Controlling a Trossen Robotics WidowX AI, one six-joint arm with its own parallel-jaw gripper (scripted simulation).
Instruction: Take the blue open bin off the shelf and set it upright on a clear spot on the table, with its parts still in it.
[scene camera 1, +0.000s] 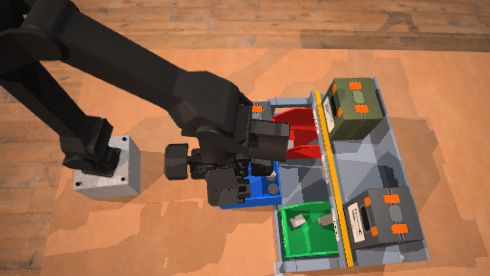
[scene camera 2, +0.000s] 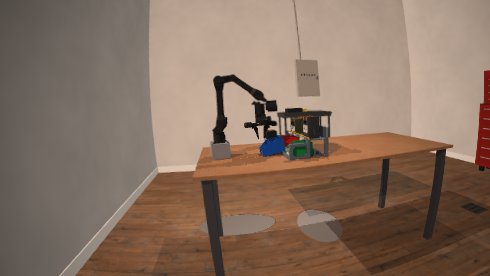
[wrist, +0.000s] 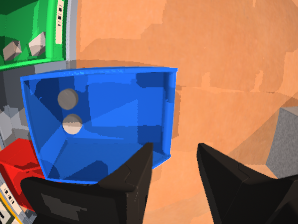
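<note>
Green bin, red bin, blue bin: visible. My gripper: visible, wrist view included.
</note>
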